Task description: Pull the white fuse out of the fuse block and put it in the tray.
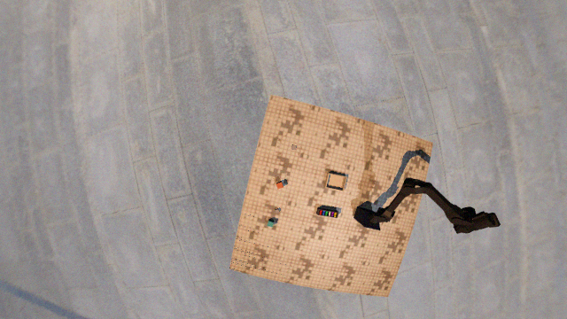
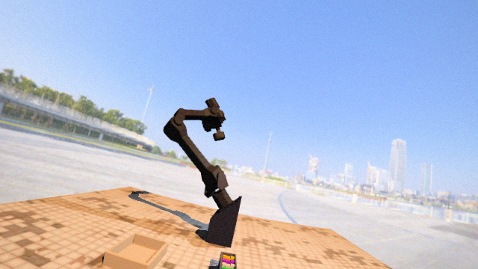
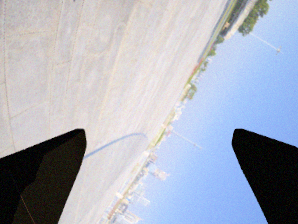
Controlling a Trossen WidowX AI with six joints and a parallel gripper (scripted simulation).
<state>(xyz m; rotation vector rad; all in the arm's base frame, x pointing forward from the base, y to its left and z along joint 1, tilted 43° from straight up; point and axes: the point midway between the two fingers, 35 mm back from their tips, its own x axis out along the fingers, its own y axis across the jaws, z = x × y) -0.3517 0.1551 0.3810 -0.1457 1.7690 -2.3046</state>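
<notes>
The white fuse is 690 mm ahead of my gripper tip, 170 mm to the left of it and 430 mm below it. The rest, counted from my gripper tip: yellow fuse (650 mm ahead, 170 mm to the left, 430 mm below); purple fuse (670 mm ahead, 170 mm to the left, 430 mm below); brown tray (690 mm ahead, 40 mm to the right, 450 mm below).
</notes>
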